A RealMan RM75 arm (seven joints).
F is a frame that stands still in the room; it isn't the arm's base.
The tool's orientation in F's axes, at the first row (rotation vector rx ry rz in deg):
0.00, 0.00, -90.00
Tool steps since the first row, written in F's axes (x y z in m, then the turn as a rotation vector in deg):
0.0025, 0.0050, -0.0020, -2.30, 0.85, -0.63
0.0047, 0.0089, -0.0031, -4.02, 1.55, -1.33
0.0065, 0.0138, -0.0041, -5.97, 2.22, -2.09
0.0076, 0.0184, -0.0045, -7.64, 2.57, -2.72
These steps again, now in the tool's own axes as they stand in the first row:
-0.0050, 0.0025, -0.0020, -0.85, -2.30, -0.63
-0.0089, 0.0047, -0.0031, -1.55, -4.02, -1.33
-0.0138, 0.0065, -0.0041, -2.22, -5.97, -2.09
-0.0184, 0.0076, -0.0045, -2.57, -7.64, -2.72

